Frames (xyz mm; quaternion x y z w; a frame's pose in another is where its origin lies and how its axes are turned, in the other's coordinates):
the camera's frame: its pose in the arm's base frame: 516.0 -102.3 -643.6 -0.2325 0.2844 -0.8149 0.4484
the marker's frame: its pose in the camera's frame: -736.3 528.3 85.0 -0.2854 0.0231 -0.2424 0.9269
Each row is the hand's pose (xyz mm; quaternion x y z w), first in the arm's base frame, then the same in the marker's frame.
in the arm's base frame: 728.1 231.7 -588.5 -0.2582 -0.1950 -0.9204 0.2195
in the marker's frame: 580.0 -269.6 -235.1 0.6170 0.0316 -0.1536 0.7712
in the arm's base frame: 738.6 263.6 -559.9 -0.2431 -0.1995 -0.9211 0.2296
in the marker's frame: 568.6 -312.1 -238.1 0.6270 0.0386 -0.1407 0.7652
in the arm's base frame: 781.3 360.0 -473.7 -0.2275 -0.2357 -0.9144 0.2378
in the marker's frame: 526.9 -441.7 -238.9 0.6580 0.0393 -0.1405 0.7387
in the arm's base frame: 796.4 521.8 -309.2 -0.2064 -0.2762 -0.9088 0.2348
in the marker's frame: 503.3 -668.6 -277.0 0.6893 0.0492 -0.1485 0.7074
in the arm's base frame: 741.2 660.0 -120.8 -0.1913 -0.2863 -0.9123 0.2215
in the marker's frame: 550.8 -893.2 -347.1 0.6958 0.0670 -0.1567 0.6977
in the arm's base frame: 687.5 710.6 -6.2 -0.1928 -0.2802 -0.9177 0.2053
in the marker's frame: 612.2 -1008.9 -384.9 0.6868 0.0761 -0.1685 0.7029
